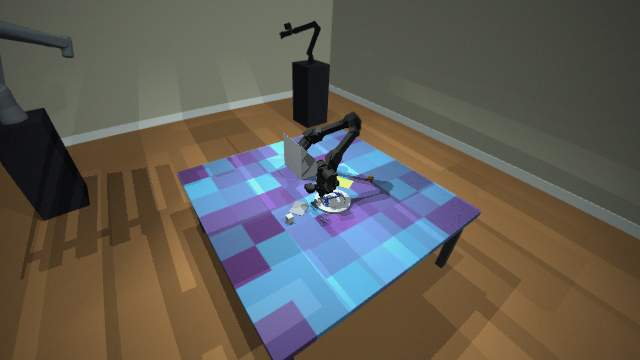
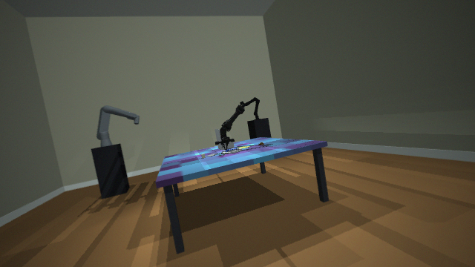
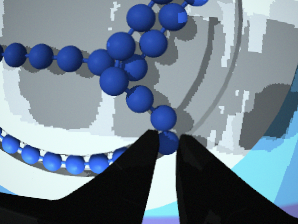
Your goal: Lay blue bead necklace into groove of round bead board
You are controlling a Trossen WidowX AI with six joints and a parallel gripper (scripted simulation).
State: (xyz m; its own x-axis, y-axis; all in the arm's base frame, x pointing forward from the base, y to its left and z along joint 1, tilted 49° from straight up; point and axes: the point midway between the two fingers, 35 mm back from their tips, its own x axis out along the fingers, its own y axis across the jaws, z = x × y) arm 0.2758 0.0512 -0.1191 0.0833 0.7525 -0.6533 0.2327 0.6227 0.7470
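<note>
My gripper tip is 50 mm short of the round white bead board, 40 mm to the right of it and 10 mm above it. Round my gripper tip: cream cube 230 mm to the right, 30 mm ahead; yellow patch 200 mm to the left, 50 mm behind, 20 mm below; flat grey square 140 mm to the right, 20 mm below, 10 mm behind.
</note>
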